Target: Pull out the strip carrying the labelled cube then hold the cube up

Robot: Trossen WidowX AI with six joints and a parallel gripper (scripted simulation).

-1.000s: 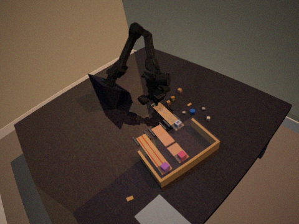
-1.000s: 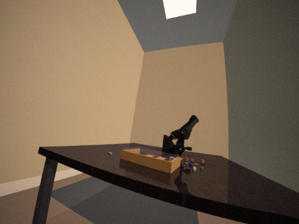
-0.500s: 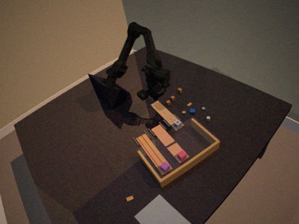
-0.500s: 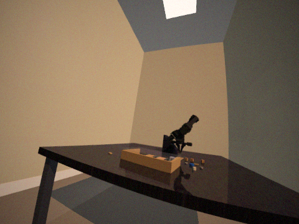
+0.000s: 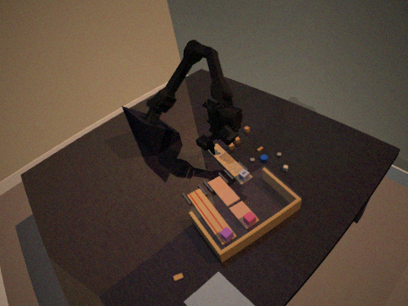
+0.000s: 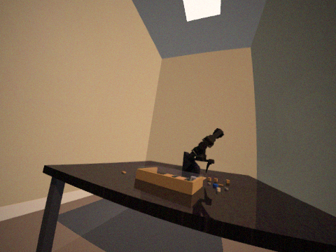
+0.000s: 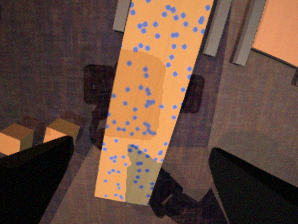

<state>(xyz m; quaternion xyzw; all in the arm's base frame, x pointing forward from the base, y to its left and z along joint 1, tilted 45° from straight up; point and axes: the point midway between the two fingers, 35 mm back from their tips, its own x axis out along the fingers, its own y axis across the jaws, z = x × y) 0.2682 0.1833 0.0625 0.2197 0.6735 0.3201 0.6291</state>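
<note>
Now: the dotted strip 5 cm below my gripper tip and 4 cm ahead of it. The rest, counted from my gripper tip: blue cylinder 12 cm to the left, 12 cm ahead, 4 cm below.
</note>
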